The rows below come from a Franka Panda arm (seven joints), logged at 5 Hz.
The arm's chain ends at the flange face. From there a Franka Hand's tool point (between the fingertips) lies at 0.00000 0.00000 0.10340 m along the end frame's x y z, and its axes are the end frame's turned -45 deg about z.
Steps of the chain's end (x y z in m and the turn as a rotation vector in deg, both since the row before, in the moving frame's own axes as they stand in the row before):
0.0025 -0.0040 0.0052 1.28 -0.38 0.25
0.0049 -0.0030 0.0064 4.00 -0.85 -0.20
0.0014 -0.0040 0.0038 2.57 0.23 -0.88
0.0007 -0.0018 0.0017 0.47 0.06 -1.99
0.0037 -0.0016 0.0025 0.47 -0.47 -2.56
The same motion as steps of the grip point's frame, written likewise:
0.0057 -0.0032 0.0052 1.17 0.64 0.25
0.0096 -0.0048 0.0061 3.43 2.23 -0.20
0.0074 -0.0049 0.0037 1.65 1.98 -0.88
0.0024 -0.0013 0.0017 0.29 0.37 -1.99
0.0037 0.0003 0.0025 0.66 0.00 -2.56

